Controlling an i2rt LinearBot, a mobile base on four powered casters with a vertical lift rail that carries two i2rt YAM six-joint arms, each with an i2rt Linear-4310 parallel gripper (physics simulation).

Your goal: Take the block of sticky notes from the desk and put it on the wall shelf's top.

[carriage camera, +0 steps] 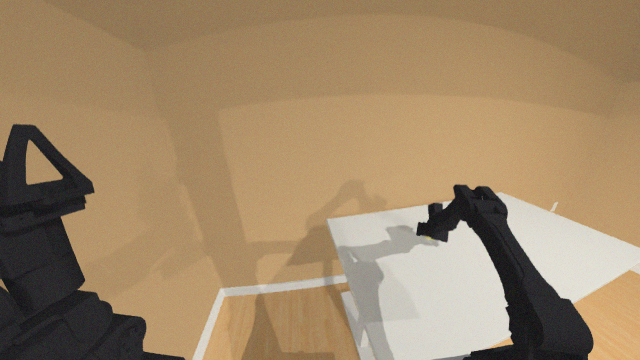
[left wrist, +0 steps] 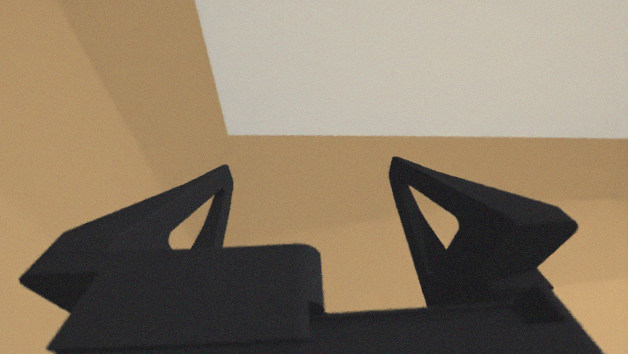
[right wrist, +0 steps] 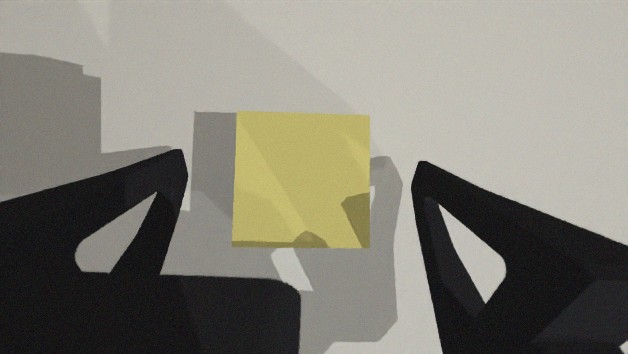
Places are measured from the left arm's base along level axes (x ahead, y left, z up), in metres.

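Where they show: left gripper, fingertip midpoint: (left wrist: 311,169); right gripper, fingertip midpoint: (right wrist: 301,168).
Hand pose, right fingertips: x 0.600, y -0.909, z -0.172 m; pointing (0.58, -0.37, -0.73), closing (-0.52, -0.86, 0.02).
Observation:
After its pixels a point has its place.
The yellow block of sticky notes (carriage camera: 429,238) {x 0.576, y -0.892, z -0.176 m} (right wrist: 300,175) {x 0.595, y -0.905, z -0.147 m} lies flat on the white desk (carriage camera: 550,250) {x 0.417, y -1.460, z -0.182 m} (right wrist: 500,75) {x 0.595, y -1.011, z -0.182 m}. In the carriage camera a sliver of it shows below the right gripper. My right gripper (carriage camera: 433,232) {x 0.600, y -0.909, z -0.172 m} (right wrist: 301,168) {x 0.600, y -0.909, z -0.172 m} is open and empty above the desk. In the right wrist view the block lies between its fingertips in the picture, with space on both sides, nearer the finger on the picture's right. My left gripper (left wrist: 311,169) {x 0.041, y -0.005, z 0.436 m} is open and empty, raised at the far left of the carriage camera. I cannot identify the wall shelf's top in these views.
A large pale surface (left wrist: 425,65) {x 0.469, y -0.670, z 1.535 m} fills the upper right of the left wrist view; I cannot tell what it is. Tan walls (carriage camera: 350,145) {x 0.918, y -0.522, z 0.246 m} stand behind the desk. Wooden floor (carriage camera: 290,320) {x 0.599, y -0.095, z -0.902 m} with a white edge strip (carriage camera: 280,287) {x 0.829, y 0.015, z -0.852 m} shows beside the desk. Arm shadows cross the desk and wall.

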